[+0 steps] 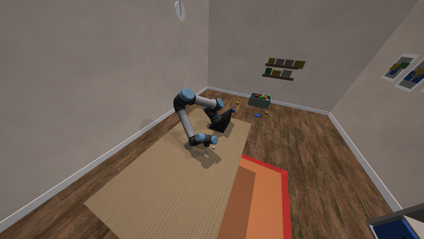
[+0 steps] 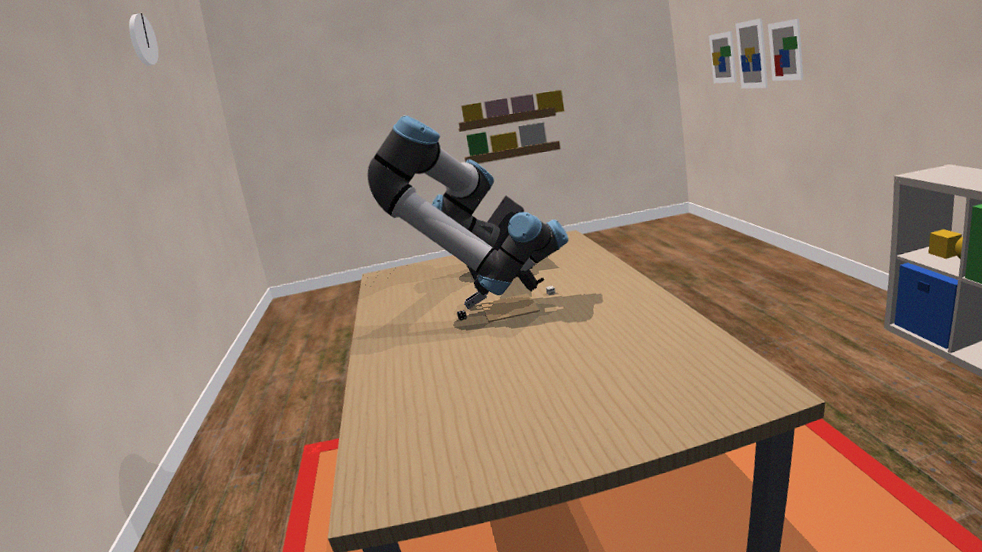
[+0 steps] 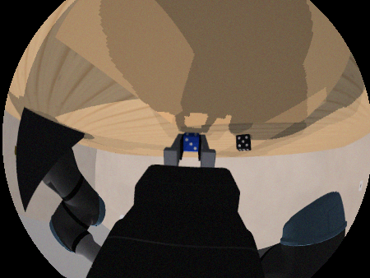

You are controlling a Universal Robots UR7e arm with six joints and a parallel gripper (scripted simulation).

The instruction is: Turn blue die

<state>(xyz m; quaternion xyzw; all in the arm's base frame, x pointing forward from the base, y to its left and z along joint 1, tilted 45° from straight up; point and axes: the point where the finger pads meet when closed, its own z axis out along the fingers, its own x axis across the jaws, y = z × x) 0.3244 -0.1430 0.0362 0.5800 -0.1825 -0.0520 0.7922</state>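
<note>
Now: hand 6 cm short of the black die, 4 cm to the left of it and 1 cm above it. Round my hand: tan mat (7 cm ahead, 9 cm to the left, 2 cm below); then blue die (1 cm to the right, 1 cm below); then white die (4 cm ahead, 22 cm to the left, 1 cm below).
</note>
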